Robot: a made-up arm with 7 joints. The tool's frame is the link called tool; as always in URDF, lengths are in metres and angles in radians.
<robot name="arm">
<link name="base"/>
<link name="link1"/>
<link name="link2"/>
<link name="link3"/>
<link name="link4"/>
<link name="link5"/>
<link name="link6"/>
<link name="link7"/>
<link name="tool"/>
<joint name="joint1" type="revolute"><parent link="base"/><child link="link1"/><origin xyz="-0.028 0.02 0.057" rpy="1.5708 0 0"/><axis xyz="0 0 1"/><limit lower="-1.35" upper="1.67" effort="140" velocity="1.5"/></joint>
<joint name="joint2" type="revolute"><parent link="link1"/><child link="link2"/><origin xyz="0.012 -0.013 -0.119" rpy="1.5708 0 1.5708"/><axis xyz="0 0 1"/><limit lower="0.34" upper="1.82" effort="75" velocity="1.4"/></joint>
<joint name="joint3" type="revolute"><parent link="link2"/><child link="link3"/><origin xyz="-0.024 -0.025 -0.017" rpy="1.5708 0 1.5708"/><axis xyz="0 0 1"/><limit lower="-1.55" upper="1.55" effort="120" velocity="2.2"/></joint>
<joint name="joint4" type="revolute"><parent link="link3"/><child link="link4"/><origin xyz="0.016 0.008 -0.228" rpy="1.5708 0 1.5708"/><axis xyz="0 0 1"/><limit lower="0.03" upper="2.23" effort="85" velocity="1.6"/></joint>
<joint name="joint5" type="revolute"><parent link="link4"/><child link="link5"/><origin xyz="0.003 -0.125 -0.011" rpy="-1.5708 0 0"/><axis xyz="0 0 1"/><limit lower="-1.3" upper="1.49" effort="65" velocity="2.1"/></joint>
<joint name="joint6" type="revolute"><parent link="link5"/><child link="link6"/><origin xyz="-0.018 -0.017 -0.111" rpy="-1.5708 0 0"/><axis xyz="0 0 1"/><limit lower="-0.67" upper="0.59" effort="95" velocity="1"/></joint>
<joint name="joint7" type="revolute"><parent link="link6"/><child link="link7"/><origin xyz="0.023 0.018 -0.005" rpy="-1.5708 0 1.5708"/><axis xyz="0 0 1"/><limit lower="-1.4" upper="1.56" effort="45" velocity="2.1"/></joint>
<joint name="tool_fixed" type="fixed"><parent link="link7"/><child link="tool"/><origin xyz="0.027 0.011 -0.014" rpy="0 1.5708 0"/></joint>
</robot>
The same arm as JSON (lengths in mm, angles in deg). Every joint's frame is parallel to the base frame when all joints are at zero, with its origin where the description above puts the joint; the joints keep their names.
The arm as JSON. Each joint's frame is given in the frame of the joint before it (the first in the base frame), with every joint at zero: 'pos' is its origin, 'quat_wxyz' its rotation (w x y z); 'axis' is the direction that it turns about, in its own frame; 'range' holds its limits. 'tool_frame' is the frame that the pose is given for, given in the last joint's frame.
{"length_unit": "mm", "angle_unit": "deg", "joints": [
  {"joint": "joint1", "pos": [-28.0, 20.0, 57.0], "quat_wxyz": [1.0, 0.0, 0.0, 0.0], "axis": [0.0, -1.0, 0.0], "range": [-77.35, 95.68]},
  {"joint": "joint2", "pos": [12.0, 119.0, -13.0], "quat_wxyz": [1.0, 0.0, 0.0, 0.0], "axis": [1.0, 0.0, 0.0], "range": [19.48, 104.28]},
  {"joint": "joint3", "pos": [-17.0, 25.0, -24.0], "quat_wxyz": [1.0, 0.0, 0.0, 0.0], "axis": [0.0, 0.0, 1.0], "range": [-88.81, 88.81]},
  {"joint": "joint4", "pos": [8.0, -16.0, -228.0], "quat_wxyz": [1.0, 0.0, 0.0, 0.0], "axis": [0.0, -1.0, 0.0], "range": [1.72, 127.77]},
  {"joint": "joint5", "pos": [3.0, 11.0, -125.0], "quat_wxyz": [1.0, 0.0, 0.0, 0.0], "axis": [0.0, 0.0, 1.0], "range": [-74.48, 85.37]},
  {"joint": "joint6", "pos": [-18.0, -17.0, -111.0], "quat_wxyz": [1.0, 0.0, 0.0, 0.0], "axis": [0.0, 1.0, 0.0], "range": [-38.39, 33.8]},
  {"joint": "joint7", "pos": [23.0, -5.0, -18.0], "quat_wxyz": [1.0, 0.0, 0.0, 0.0], "axis": [-1.0, 0.0, 0.0], "range": [-80.21, 89.38]}
], "tool_frame": {"pos": [14.0, -11.0, -27.0], "quat_wxyz": [0.000002, -0.999984, -0.000006, -0.000004]}}

